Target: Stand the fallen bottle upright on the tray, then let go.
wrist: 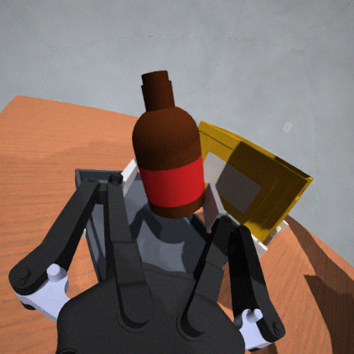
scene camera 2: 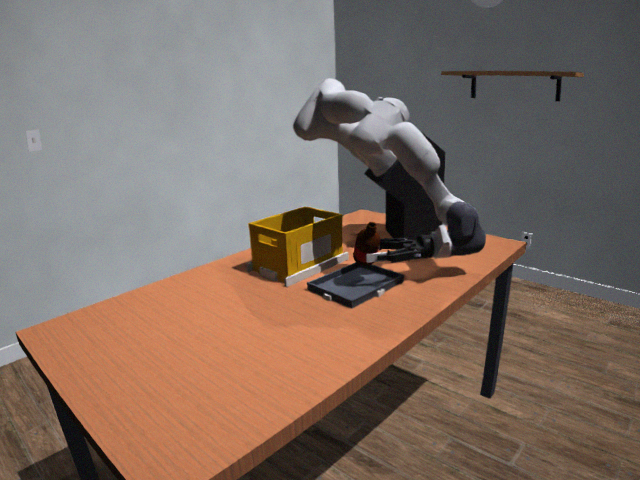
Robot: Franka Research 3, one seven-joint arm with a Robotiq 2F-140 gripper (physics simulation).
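The brown bottle (scene camera 2: 367,243) (wrist: 169,160) with a red label stands nearly upright, its neck up, between the fingers. My gripper (scene camera 2: 376,250) (wrist: 171,179) is shut on the bottle around its lower part and reaches in roughly level from the right in the scene view. The dark grey tray (scene camera 2: 336,283) (wrist: 170,247) lies flat on the table. The bottle's base shows near the tray's back corner in the scene view and over the tray in the wrist view. A shadow falls on the tray. Whether the base touches it cannot be told.
A yellow crate (scene camera 2: 268,253) (wrist: 272,185) stands on the table beside the tray. A low white strip (scene camera 2: 315,270) runs between crate and tray. The wooden table (scene camera 2: 206,351) (wrist: 40,150) extends toward the front left. A wall shelf (scene camera 2: 511,73) hangs at the back right.
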